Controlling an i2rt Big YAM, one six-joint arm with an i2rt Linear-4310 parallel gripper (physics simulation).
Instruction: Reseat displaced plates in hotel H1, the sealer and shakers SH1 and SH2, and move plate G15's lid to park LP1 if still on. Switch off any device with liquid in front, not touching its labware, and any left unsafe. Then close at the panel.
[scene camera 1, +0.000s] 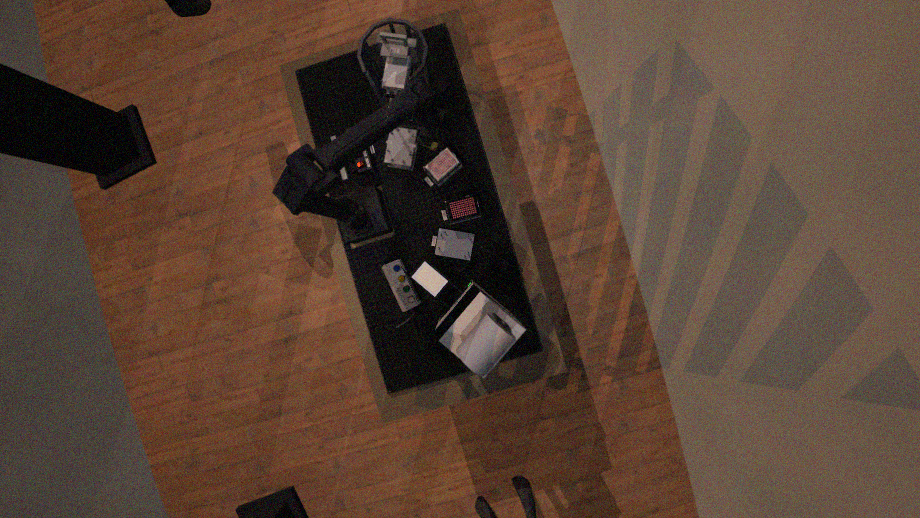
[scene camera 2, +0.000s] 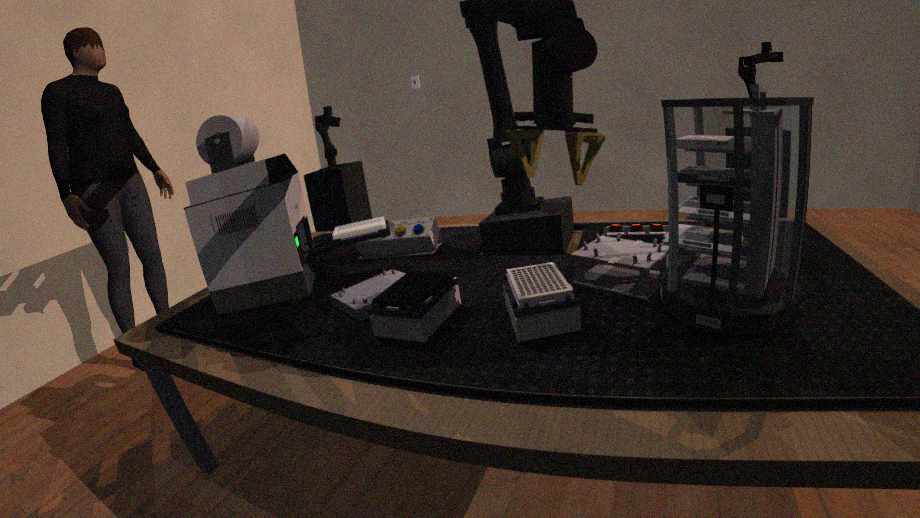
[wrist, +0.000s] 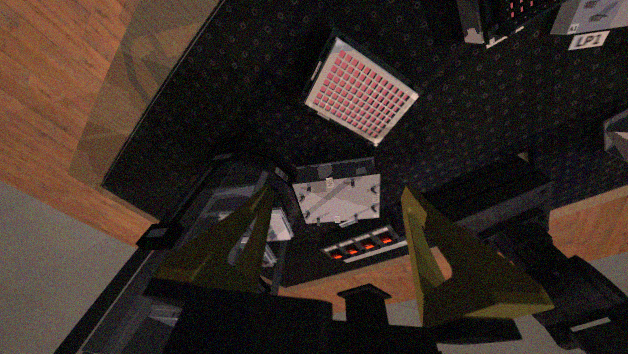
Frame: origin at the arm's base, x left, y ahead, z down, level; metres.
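Seen in the pictures: gripper, between the fingertips: (scene camera 1: 437, 138) (scene camera 2: 553, 180) (wrist: 334, 190); arm's base, origin of its link: (scene camera 1: 358, 219) (scene camera 2: 520, 208) (wrist: 509, 230).
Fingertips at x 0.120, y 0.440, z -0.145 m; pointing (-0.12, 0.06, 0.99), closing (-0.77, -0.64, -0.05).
Pixels of each thing's top centre, then the offset from my fingertips to it. "spot": a spot on its surface instead.
- white-framed plate with pink wells, centre of its top: (wrist: 360, 99) (scene camera 2: 537, 278) (scene camera 1: 442, 163) dz +0.156, dx -0.040, dy -0.013 m
- shaker block, a spot on its surface: (scene camera 2: 547, 321) spot: dz +0.196, dx -0.022, dy +0.056 m
- dark plate with red wells, centre of its top: (scene camera 2: 412, 285) (scene camera 1: 463, 207) dz +0.156, dx -0.251, dy -0.006 m
- sealer, centre of its top: (scene camera 2: 229, 115) (scene camera 1: 483, 347) dz -0.230, dx -0.711, dy -0.136 m
- white plate, centre of its top: (scene camera 2: 358, 225) (scene camera 1: 429, 279) dz +0.105, dx -0.476, dy -0.253 m
- Park LP1, centre of its top: (scene camera 2: 374, 283) (scene camera 1: 454, 244) dz +0.191, dx -0.379, dy -0.102 m
- button panel, centre of its top: (scene camera 2: 393, 222) (scene camera 1: 398, 286) dz +0.142, dx -0.453, dy -0.396 m
- pale pegged nest, centre of its top: (scene camera 2: 622, 242) (wrist: 338, 208) (scene camera 1: 399, 144) dz +0.150, dx +0.111, dy -0.149 m
My gripper (scene camera 2: 556, 175) (wrist: 334, 190) is open and empty, high beside hotel H1 (scene camera 1: 361, 48) (scene camera 2: 737, 101) (wrist: 107, 295), whose shelves hold several plates; their seating is unclear. A white-framed plate with pink wells (scene camera 1: 442, 166) (scene camera 2: 539, 283) (wrist: 361, 92) sits on one shaker block (scene camera 2: 547, 321) and looks slightly skewed. A dark plate with red wells (scene camera 1: 462, 207) (scene camera 2: 415, 292) sits on the other block (scene camera 2: 405, 324). The sealer (scene camera 1: 482, 334) (scene camera 2: 251, 225) shows a green light; a white plate (scene camera 1: 430, 278) (scene camera 2: 360, 227) is at its front. Park LP1 (scene camera 1: 454, 244) (scene camera 2: 363, 289) (wrist: 600, 17) is a grey pad. G15 and its lid cannot be identified.
A button panel (scene camera 1: 401, 286) (scene camera 2: 399, 241) stands near the sealer plate. A pale pegged nest (scene camera 1: 400, 148) (scene camera 2: 621, 249) (wrist: 340, 210) lies between hotel and pink-well plate. Orange-lit switches (scene camera 2: 636, 227) (wrist: 369, 245) stand behind it. A person (scene camera 2: 90, 122) stands beyond the table.
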